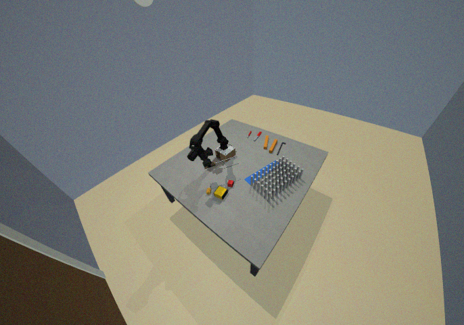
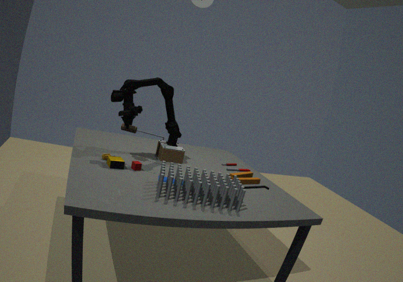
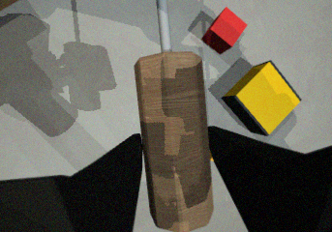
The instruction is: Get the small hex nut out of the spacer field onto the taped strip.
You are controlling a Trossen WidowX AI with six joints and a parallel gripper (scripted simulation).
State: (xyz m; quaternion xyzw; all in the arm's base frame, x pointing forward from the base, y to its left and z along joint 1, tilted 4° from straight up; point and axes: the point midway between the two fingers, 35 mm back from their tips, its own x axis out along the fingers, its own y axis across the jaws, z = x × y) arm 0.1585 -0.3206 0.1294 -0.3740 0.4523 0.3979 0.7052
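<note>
Now: gripper tip 100 mm to the right of the metal-shafted tool and 40 mm short of it. The rest, counted from my gripper tip: red cube: 160 mm below, 160 mm ahead, 60 mm to the left; yellow-handled tool: 160 mm below, 100 mm to the right, 70 mm ahead; yellow block: 160 mm below, 160 mm ahead, 60 mm to the right.
</note>
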